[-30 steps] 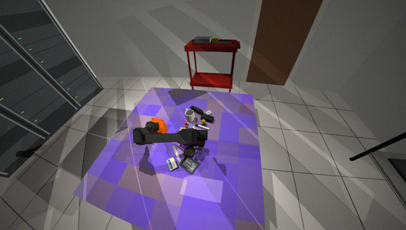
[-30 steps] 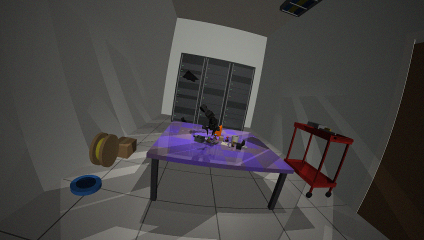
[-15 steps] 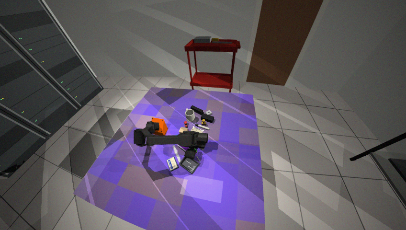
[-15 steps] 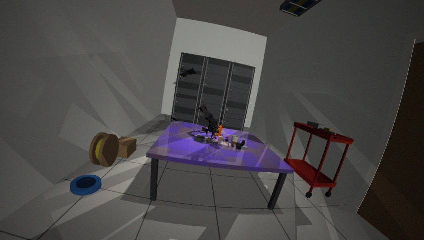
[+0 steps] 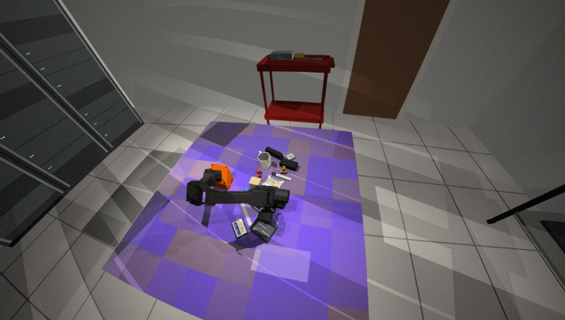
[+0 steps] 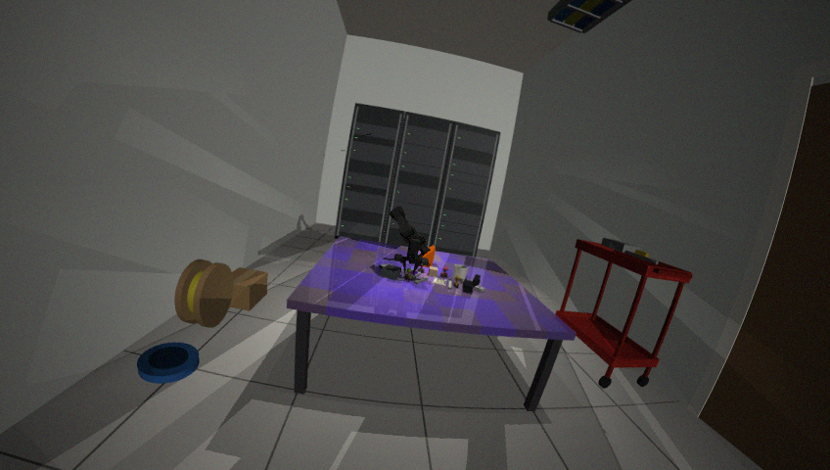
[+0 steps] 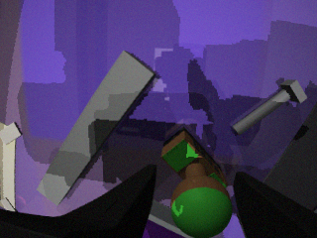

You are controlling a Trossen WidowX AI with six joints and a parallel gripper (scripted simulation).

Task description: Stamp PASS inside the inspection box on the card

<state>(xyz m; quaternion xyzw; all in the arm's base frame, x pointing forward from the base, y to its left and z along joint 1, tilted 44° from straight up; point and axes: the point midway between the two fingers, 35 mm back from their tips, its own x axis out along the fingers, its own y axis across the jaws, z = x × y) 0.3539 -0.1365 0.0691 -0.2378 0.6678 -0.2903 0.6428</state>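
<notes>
The green-knobbed stamp lies 1 cm below my gripper tip. Also, from my gripper tip: grey bar 1 cm ahead, 7 cm to the left, 2 cm below; then ink pad 9 cm behind, 4 cm to the left, 2 cm below; then bolt 4 cm ahead, 5 cm to the right, 2 cm below.
</notes>
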